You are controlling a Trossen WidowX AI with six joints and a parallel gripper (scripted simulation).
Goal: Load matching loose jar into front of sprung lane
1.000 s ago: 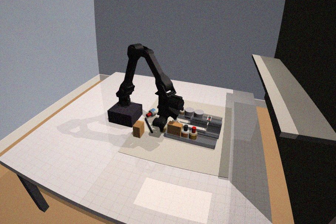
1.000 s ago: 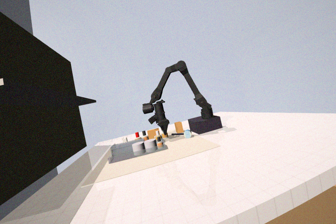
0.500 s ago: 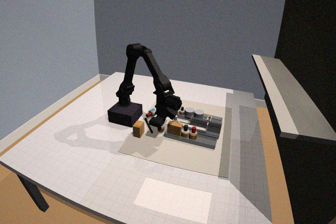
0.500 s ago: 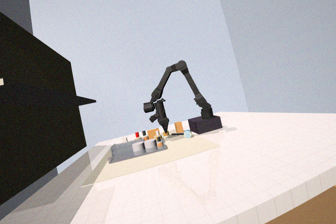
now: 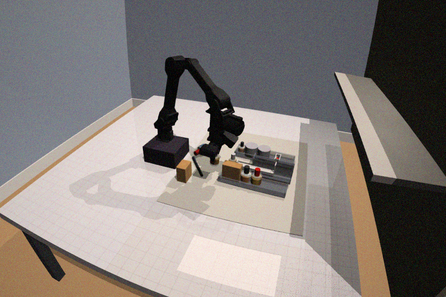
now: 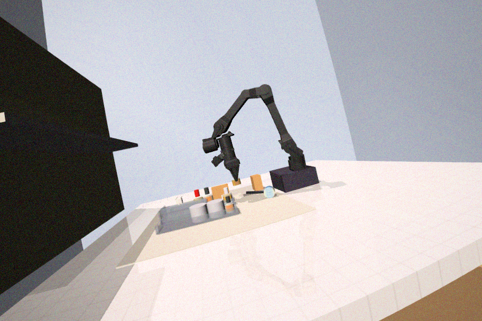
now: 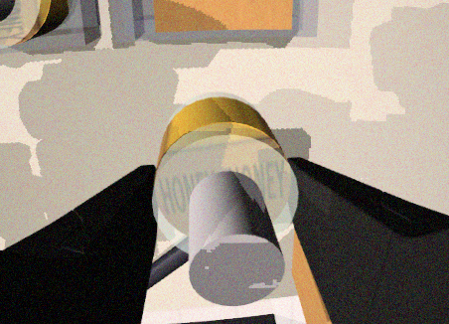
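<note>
My gripper tip is now 8 cm short of the brown box and 4 cm above it. Round my gripper tip: white pusher plate: 16 cm ahead, 10 cm to the left, 3 cm below; then black stick: 9 cm behind, 1 cm to the left, 7 cm below.
</note>
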